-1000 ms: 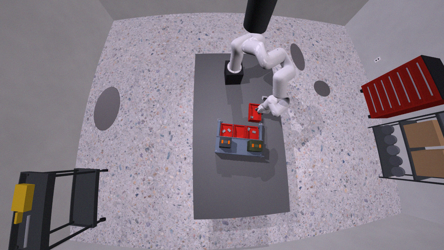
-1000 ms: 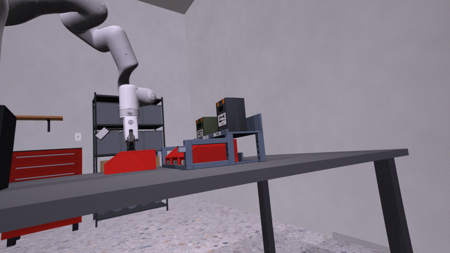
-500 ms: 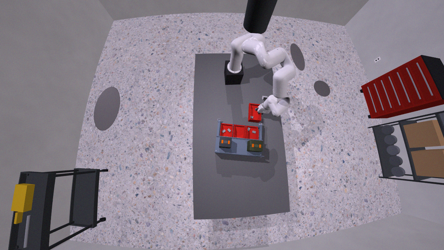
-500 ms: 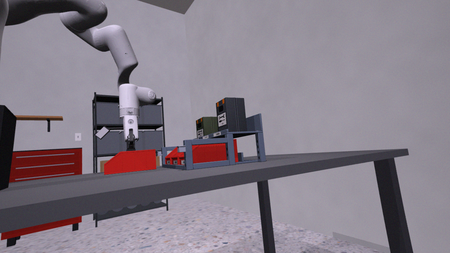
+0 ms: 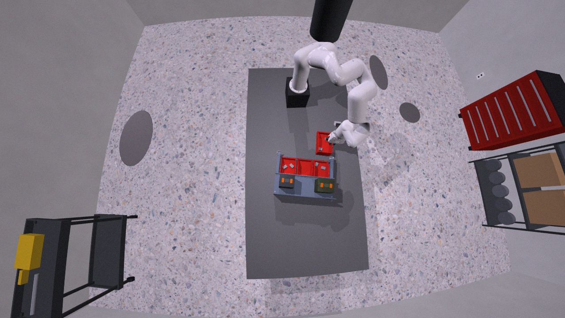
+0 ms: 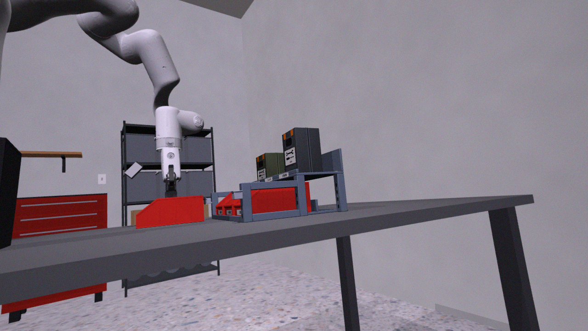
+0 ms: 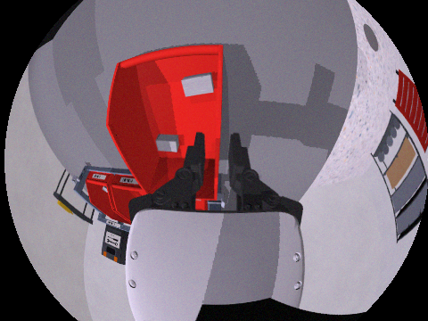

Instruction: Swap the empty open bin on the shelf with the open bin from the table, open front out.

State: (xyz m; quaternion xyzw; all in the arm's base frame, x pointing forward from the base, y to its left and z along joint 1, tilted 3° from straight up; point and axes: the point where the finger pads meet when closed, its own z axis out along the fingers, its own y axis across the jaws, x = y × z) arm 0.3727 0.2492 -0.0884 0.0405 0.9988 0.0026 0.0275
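My hand is 19 cm to the left of the shelf lip, 11 cm short of it and 7 cm above it. Round my hand: dark grey box 32 cm to the right, 29 cm ahead, 9 cm above; then green box 31 cm ahead, 9 cm to the right, 7 cm above.
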